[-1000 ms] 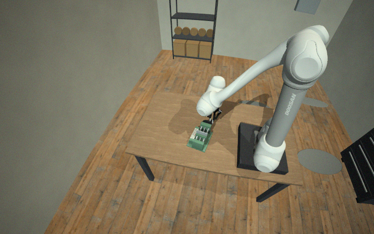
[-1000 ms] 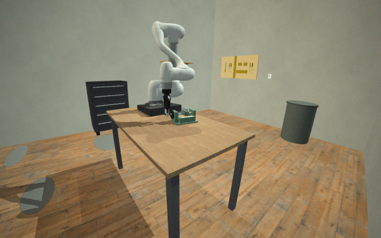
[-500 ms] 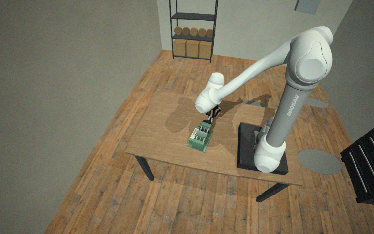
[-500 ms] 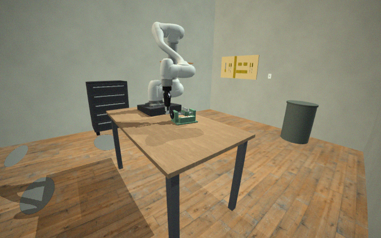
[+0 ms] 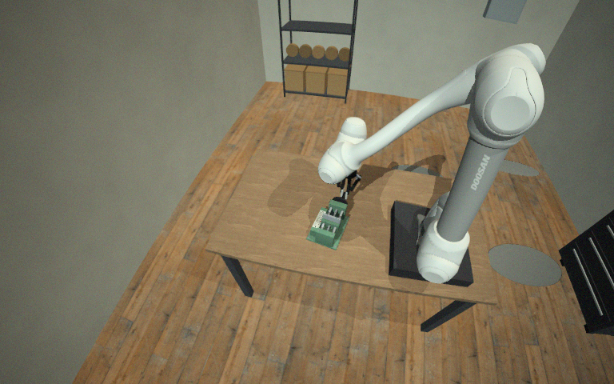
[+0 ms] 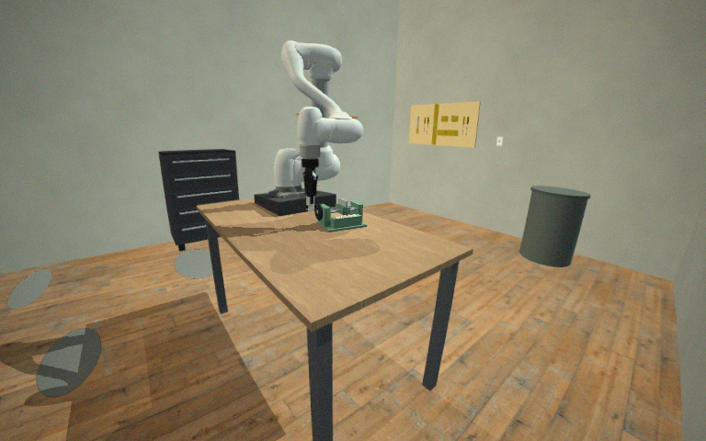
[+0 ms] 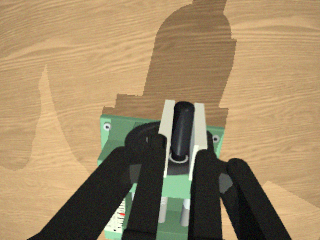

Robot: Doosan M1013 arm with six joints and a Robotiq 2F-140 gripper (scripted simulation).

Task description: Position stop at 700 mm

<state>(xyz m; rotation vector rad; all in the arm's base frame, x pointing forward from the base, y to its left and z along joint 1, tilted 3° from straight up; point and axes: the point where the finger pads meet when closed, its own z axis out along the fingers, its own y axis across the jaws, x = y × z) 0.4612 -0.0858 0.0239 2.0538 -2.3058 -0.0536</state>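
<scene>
The black crank handle is 2 cm below my hand. Also, from my hand: green stop fixture: 16 cm to the left, 4 cm ahead, 3 cm below.
</scene>
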